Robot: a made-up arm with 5 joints.
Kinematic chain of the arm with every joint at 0, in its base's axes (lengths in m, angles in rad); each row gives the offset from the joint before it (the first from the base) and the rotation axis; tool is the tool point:
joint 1: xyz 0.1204 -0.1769 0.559 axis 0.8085 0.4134 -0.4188
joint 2: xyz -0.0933 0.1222 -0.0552 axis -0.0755 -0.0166 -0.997
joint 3: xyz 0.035 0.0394 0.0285 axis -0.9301 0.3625 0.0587
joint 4: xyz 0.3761 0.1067 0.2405 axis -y
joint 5: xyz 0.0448 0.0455 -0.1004 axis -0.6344 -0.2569 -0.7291
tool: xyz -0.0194 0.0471 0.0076
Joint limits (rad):
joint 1: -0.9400..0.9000
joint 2: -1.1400..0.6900
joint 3: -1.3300..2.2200
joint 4: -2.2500..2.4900
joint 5: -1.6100..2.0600
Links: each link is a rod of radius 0.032 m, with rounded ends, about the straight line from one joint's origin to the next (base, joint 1, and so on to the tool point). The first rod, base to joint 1, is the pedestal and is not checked.
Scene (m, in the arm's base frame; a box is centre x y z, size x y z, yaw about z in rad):
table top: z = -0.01
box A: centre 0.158 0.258 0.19 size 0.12 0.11 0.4 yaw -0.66
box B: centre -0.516 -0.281 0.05 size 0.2 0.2 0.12 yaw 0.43
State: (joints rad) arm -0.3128 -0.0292 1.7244 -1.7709 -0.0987
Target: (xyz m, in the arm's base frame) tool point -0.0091 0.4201 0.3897
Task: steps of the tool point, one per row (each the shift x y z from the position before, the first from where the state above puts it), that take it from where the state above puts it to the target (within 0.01 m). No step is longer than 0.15 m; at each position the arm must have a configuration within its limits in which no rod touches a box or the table.
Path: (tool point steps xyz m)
1: -0.0102 0.1069 0.0723
2: 0.0255 0.0700 0.1122
3: 0.0590 0.0111 0.1256
4: 0.0789 -0.0559 0.1050
5: -0.1042 0.0800 0.0169
6: -0.0983 0.0290 -0.0088
7: -0.0654 -0.0071 -0.0266
8: -0.0209 -0.0225 -0.0270
9: -0.0606 0.0388 -0.0295
10: -0.0494 0.0388 -0.0292
11: -0.0345 0.0360 -0.0283
12: -0.0185 0.0295 -0.0263
13: -0.0041 0.0190 -0.0229

